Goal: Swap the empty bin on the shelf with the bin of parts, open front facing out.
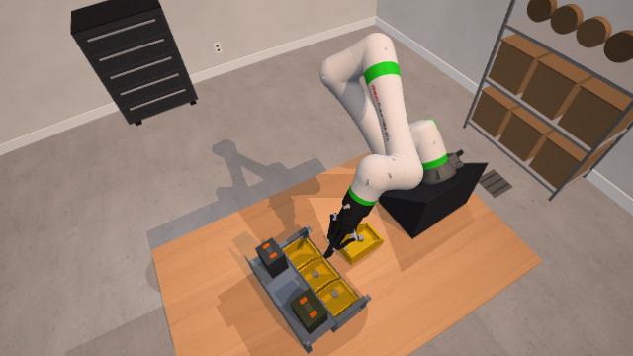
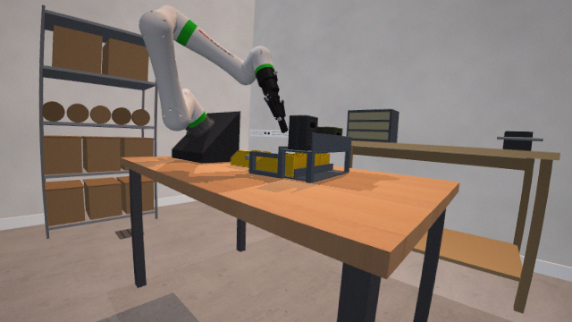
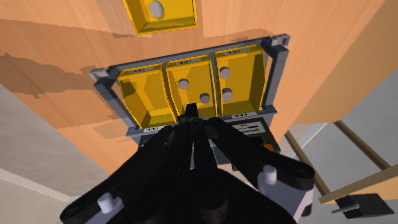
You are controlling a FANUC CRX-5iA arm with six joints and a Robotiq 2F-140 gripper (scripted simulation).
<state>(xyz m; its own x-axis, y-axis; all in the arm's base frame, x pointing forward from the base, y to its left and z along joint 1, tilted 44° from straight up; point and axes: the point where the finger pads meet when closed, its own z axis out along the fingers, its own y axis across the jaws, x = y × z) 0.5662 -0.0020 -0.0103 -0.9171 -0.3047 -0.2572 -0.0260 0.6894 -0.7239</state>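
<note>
Right now the grey round part is 190 mm behind my hand, 40 mm to the right of it and 190 mm below it. Round my hand: grey shelf (110 mm ahead, 130 mm below).
</note>
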